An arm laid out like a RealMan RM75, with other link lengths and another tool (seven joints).
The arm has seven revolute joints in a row. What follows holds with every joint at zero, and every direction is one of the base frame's. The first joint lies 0.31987 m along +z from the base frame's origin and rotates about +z. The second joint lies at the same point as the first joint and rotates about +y. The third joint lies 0.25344 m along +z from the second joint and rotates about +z. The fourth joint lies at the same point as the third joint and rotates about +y. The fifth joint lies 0.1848 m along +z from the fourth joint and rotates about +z. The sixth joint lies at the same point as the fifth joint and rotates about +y. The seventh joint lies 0.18 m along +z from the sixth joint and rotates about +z. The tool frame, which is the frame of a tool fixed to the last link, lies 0.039 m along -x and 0.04 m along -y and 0.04 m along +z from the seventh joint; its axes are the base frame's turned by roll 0, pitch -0.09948 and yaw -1.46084 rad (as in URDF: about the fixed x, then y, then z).
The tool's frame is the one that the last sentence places.
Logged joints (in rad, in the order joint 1, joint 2, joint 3, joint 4, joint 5, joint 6, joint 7), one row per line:
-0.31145 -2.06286 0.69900 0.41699 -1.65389 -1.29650 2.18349
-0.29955 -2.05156 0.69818 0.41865 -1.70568 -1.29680 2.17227
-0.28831 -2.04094 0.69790 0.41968 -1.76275 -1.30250 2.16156
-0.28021 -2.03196 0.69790 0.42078 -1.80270 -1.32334 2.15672
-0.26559 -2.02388 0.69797 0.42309 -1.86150 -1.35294 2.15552
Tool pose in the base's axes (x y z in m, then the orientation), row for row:
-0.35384 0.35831 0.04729 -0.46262 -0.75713 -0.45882 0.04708
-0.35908 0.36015 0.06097 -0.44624 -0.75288 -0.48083 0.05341
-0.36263 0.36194 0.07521 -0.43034 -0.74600 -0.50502 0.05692
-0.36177 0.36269 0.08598 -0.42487 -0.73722 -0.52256 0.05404
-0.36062 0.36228 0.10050 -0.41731 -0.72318 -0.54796 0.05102
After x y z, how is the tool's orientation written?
As a quaternion, x y z w.
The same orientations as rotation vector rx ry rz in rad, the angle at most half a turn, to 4 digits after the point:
-1.4114 -2.3098 -1.3998
-1.3561 -2.2880 -1.4613
-1.3051 -2.2623 -1.5315
-1.2907 -2.2396 -1.5875
-1.2701 -2.2010 -1.6677

